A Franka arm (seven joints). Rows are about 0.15 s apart.
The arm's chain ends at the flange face. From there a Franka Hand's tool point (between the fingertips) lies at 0.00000 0.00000 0.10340 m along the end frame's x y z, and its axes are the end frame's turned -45 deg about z.
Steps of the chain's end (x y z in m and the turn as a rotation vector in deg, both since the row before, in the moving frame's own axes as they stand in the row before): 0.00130 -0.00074 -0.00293 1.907 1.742 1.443; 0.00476 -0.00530 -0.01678 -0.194 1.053 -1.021; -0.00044 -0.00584 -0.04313 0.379 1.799 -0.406; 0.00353 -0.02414 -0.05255 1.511 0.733 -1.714; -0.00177 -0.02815 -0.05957 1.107 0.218 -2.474
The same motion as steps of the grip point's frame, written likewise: 0.00610 0.00024 -0.00304 0.117 2.580 1.443; 0.00822 0.00120 -0.01680 -0.882 0.607 -1.021; 0.00660 -0.00264 -0.04318 -1.004 1.540 -0.406; 0.02241 -0.01561 -0.05259 0.550 1.587 -1.714; 0.02032 -0.02233 -0.05959 0.629 0.937 -2.474
